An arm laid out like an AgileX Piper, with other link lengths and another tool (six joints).
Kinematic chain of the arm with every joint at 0, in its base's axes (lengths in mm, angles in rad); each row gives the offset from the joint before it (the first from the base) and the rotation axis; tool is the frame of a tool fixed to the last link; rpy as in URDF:
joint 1: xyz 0 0 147.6 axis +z
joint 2: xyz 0 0 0 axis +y
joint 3: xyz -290.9 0 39.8 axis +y
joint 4: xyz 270.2 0 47.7 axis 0.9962 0 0.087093
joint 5: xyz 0 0 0 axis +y
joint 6: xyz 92.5 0 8.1 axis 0.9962 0 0.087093
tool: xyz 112.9 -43 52 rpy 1.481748 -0.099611 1.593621
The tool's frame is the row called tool.
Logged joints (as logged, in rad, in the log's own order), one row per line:
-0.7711 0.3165 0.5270 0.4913 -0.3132 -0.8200
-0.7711 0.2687 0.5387 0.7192 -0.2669 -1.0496
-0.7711 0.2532 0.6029 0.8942 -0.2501 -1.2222
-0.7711 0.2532 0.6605 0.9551 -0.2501 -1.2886
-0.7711 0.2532 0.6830 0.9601 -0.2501 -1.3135
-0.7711 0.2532 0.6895 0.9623 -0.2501 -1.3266
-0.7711 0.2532 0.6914 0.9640 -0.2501 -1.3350
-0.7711 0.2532 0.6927 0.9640 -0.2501 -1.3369
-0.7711 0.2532 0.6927 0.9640 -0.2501 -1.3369
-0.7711 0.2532 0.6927 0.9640 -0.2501 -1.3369
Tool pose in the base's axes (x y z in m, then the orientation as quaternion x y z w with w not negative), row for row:
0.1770 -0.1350 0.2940 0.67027 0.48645 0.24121 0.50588
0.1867 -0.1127 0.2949 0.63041 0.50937 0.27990 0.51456
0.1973 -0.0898 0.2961 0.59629 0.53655 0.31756 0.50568
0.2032 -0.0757 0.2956 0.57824 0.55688 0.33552 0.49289
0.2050 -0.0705 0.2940 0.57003 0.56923 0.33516 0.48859
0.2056 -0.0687 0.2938 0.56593 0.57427 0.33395 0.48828
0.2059 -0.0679 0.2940 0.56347 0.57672 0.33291 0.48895
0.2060 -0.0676 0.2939 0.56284 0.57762 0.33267 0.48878
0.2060 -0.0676 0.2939 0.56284 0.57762 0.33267 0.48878
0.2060 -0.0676 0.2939 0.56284 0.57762 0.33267 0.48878
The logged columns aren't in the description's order. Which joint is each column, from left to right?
Columns, left to right: joint 1, joint 2, joint 5, joint 4, joint 3, joint 6.
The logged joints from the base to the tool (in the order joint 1, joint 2, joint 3, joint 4, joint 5, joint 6), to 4 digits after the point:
-0.7711 0.3165 -0.3132 0.4913 0.5270 -0.8200
-0.7711 0.2687 -0.2669 0.7192 0.5387 -1.0496
-0.7711 0.2532 -0.2501 0.8942 0.6029 -1.2222
-0.7711 0.2532 -0.2501 0.9551 0.6605 -1.2886
-0.7711 0.2532 -0.2501 0.9601 0.6830 -1.3135
-0.7711 0.2532 -0.2501 0.9623 0.6895 -1.3266
-0.7711 0.2532 -0.2501 0.9640 0.6914 -1.3350
-0.7711 0.2532 -0.2501 0.9640 0.6927 -1.3369
-0.7711 0.2532 -0.2501 0.9640 0.6927 -1.3369
-0.7711 0.2532 -0.2501 0.9640 0.6927 -1.3369

